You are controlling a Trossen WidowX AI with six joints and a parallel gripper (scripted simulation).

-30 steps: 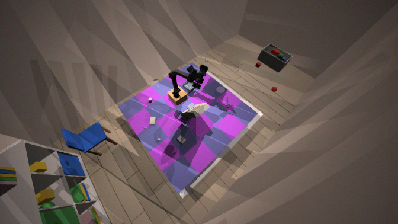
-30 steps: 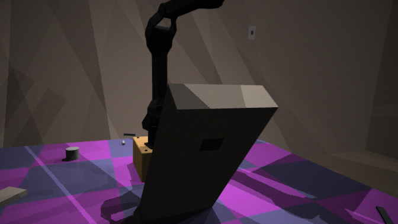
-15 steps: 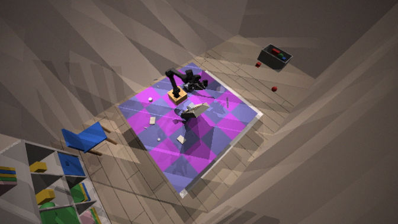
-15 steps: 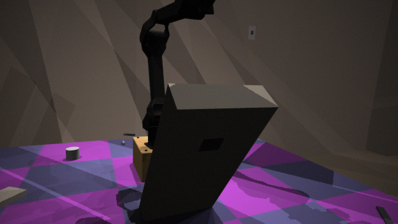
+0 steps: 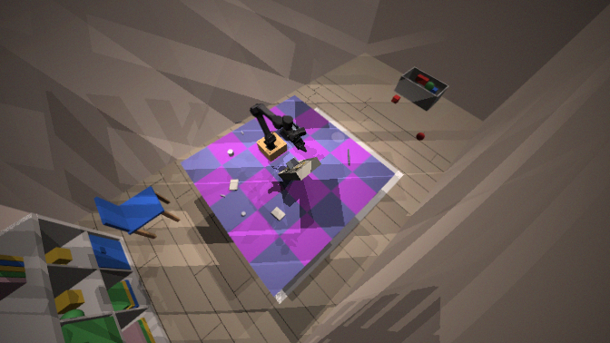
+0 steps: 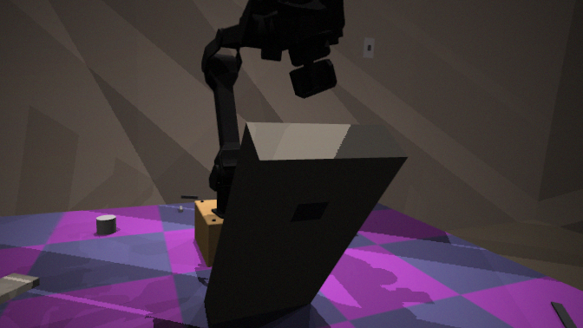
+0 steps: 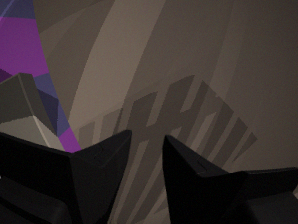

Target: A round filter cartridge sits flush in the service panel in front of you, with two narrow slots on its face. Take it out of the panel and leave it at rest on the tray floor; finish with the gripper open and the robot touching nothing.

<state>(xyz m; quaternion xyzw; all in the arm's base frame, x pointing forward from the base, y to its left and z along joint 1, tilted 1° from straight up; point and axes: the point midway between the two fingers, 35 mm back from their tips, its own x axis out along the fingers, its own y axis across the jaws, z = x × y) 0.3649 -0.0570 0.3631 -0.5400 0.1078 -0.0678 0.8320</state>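
My gripper tip is 210 mm above the round grey filter cartridge, 30 mm past it and 10 mm to the left of it. Round my gripper tip: tan service panel: 280 mm below, 70 mm behind; grey tray: 440 mm below, 420 mm behind, 350 mm to the left.
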